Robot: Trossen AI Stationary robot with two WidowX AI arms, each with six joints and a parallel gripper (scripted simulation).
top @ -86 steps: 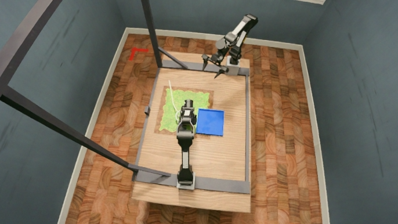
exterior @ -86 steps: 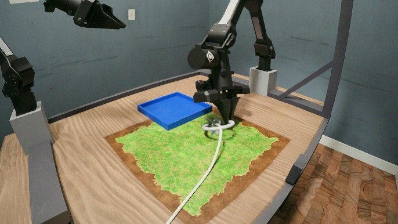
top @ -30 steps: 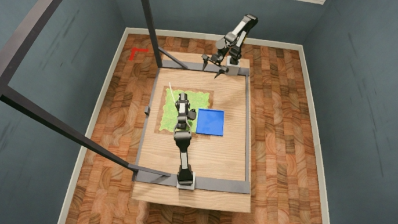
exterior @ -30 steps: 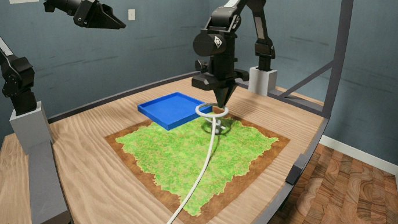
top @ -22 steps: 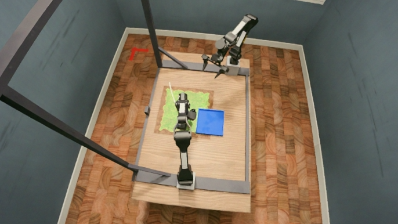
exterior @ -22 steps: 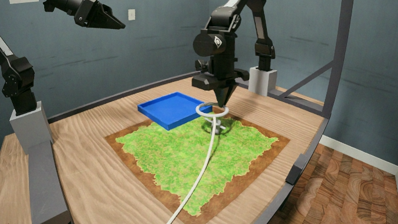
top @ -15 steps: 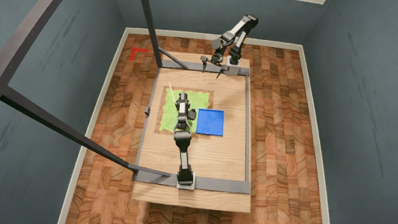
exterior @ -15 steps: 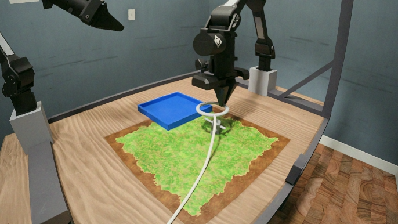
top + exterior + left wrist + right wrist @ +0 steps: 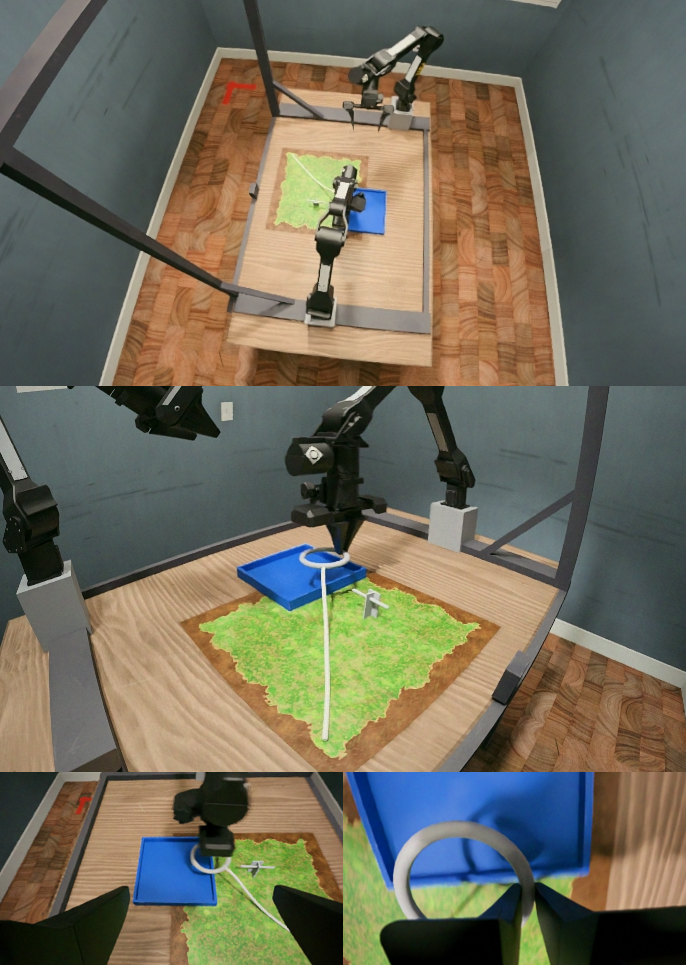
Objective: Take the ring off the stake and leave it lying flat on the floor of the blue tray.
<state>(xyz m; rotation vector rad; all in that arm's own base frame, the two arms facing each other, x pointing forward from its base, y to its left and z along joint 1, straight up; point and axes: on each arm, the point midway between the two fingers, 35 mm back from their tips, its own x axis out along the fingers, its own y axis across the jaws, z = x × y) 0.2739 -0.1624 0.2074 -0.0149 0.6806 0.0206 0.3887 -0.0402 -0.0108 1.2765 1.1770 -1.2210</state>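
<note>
The ring lies 1 cm behind my right hand, 4 cm to the left of it and 3 cm below it. Round my right hand: grey stake 13 cm behind, 1 cm to the left, 8 cm below; blue tray 6 cm ahead, 6 cm to the left, 9 cm below; green grass mat 14 cm behind, 8 cm to the left, 11 cm below.
</note>
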